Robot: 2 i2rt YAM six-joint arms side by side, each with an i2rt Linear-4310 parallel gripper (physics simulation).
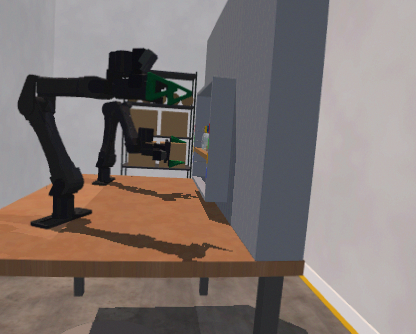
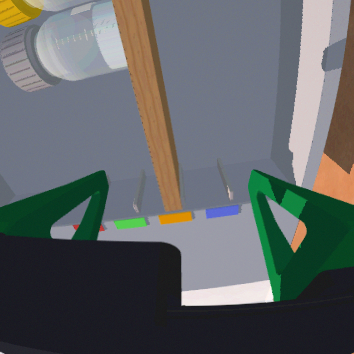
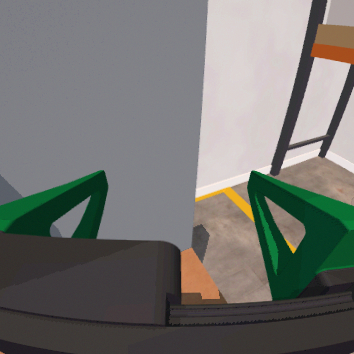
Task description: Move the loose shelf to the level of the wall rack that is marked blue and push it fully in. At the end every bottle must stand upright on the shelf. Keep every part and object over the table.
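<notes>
The wall rack (image 1: 220, 140) is a grey box on the upright panel. The loose wooden shelf (image 1: 201, 152) (image 2: 145, 90) is in it, its visible end at the orange mark (image 2: 175, 218). The blue mark (image 2: 222, 212) is one level lower, beside a bare metal support (image 2: 226, 181). A clear bottle with a grey cap (image 2: 75, 47) and a yellow-capped bottle (image 2: 17, 12) stand upright on the shelf. My left gripper (image 1: 177, 151) (image 2: 177, 177) is open and empty, in front of the rack. My right gripper (image 1: 190, 93) (image 3: 177, 178) is open and empty, higher, facing the grey panel. How deep the shelf sits is unclear.
Green (image 2: 130, 223) and red (image 2: 89, 228) marks show above the orange level. The tall grey panel (image 1: 287, 125) (image 3: 100, 100) stands along the wooden table's (image 1: 125, 220) far side. A storage rack (image 1: 195, 115) with boxes stands in the background. The rack's side walls flank the shelf space.
</notes>
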